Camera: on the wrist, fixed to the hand. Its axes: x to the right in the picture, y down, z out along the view.
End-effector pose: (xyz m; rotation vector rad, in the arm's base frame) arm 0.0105 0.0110 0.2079 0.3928 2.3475 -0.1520
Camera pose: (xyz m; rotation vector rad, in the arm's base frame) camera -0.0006 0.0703 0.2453 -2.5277 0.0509 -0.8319
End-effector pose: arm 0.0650 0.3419 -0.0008 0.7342 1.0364 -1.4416
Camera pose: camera 0.1116 0.3891 -0.0262 1.6843 -0.4280 1.4602
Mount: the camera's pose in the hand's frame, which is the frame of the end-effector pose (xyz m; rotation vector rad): -0.0044 0.0527 -0.0474 0.3121 0.9679 2.9335
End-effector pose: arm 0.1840 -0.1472 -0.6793 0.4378 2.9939 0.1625
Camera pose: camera 0.1969 -0.1025 -0.6256 -2.3677 0.2445 0.0015
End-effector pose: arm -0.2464 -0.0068 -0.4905 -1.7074 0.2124 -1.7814
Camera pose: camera -0.2734 -0.0601 -0.5289 0.6921 1.4555 0.1892
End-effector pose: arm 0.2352 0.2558 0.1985 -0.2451 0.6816 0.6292
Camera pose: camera 0.1760 0.2760 0.1649 -0.7795 -1.0939 -1.9951
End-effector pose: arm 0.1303 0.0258 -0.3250 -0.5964 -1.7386 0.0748
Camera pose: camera 0.1932 0.0570 -0.3355 -1.8168 1.1542 1.5545
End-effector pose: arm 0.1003 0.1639 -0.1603 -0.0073 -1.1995 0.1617
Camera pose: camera 0.1363 0.2192 -0.1865 -1.3847 0.7508 2.4376
